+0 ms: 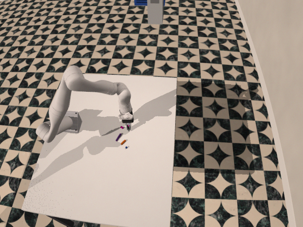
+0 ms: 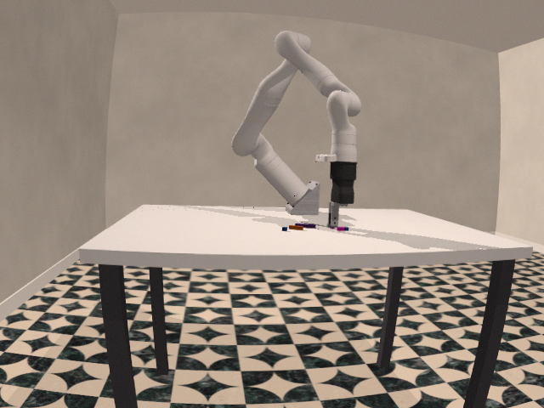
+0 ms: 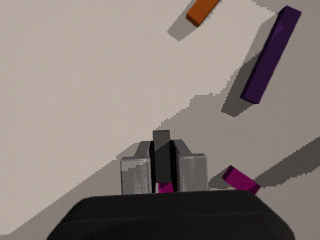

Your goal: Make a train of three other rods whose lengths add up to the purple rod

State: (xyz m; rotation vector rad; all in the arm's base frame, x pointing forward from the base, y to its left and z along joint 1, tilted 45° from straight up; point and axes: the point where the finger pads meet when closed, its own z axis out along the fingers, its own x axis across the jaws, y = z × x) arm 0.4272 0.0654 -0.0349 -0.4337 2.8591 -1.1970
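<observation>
The grey rod is 20 mm below my hand. Round my hand: purple rod: 70 mm to the right, 50 mm behind, 30 mm below; orange rod: 100 mm to the right, 30 mm below, 10 mm behind.
</observation>
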